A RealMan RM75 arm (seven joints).
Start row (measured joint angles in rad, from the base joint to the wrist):
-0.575 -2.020 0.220 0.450 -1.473 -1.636 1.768
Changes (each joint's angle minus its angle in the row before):
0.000 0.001 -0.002 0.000 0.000 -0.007 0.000
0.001 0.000 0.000 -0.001 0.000 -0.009 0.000
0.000 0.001 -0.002 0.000 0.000 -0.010 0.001
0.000 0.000 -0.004 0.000 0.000 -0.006 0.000
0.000 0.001 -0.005 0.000 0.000 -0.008 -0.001
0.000 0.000 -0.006 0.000 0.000 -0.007 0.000
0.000 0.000 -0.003 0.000 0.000 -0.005 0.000
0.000 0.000 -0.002 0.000 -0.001 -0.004 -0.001
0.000 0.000 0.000 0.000 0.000 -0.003 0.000
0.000 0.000 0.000 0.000 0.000 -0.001 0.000
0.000 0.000 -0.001 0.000 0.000 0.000 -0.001
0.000 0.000 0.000 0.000 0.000 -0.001 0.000
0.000 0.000 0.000 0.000 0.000 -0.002 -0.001
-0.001 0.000 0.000 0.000 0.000 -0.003 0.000
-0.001 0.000 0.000 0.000 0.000 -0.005 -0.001
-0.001 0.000 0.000 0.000 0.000 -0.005 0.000
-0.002 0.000 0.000 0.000 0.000 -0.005 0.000
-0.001 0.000 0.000 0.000 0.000 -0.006 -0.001
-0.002 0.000 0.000 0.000 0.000 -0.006 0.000
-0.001 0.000 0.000 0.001 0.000 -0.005 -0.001
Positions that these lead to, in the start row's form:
-0.575 -2.019 0.218 0.450 -1.473 -1.643 1.768
-0.574 -2.019 0.218 0.449 -1.473 -1.652 1.768
-0.574 -2.018 0.216 0.449 -1.473 -1.662 1.769
-0.574 -2.018 0.212 0.449 -1.473 -1.668 1.769
-0.574 -2.017 0.207 0.449 -1.473 -1.676 1.768
-0.574 -2.017 0.201 0.449 -1.473 -1.683 1.768
-0.574 -2.017 0.198 0.449 -1.473 -1.688 1.768
-0.574 -2.017 0.196 0.449 -1.474 -1.692 1.767
-0.574 -2.017 0.196 0.449 -1.474 -1.695 1.767
-0.574 -2.017 0.196 0.449 -1.474 -1.696 1.767
-0.574 -2.017 0.195 0.449 -1.474 -1.696 1.766
-0.574 -2.017 0.195 0.449 -1.474 -1.697 1.766
-0.574 -2.017 0.195 0.449 -1.474 -1.699 1.765
-0.575 -2.017 0.195 0.449 -1.474 -1.702 1.765
-0.576 -2.017 0.195 0.449 -1.474 -1.707 1.764
-0.577 -2.017 0.195 0.449 -1.474 -1.712 1.764
-0.579 -2.017 0.195 0.449 -1.474 -1.717 1.764
-0.580 -2.017 0.195 0.449 -1.474 -1.723 1.763
-0.582 -2.017 0.195 0.449 -1.474 -1.729 1.763
-0.583 -2.017 0.195 0.450 -1.474 -1.734 1.762

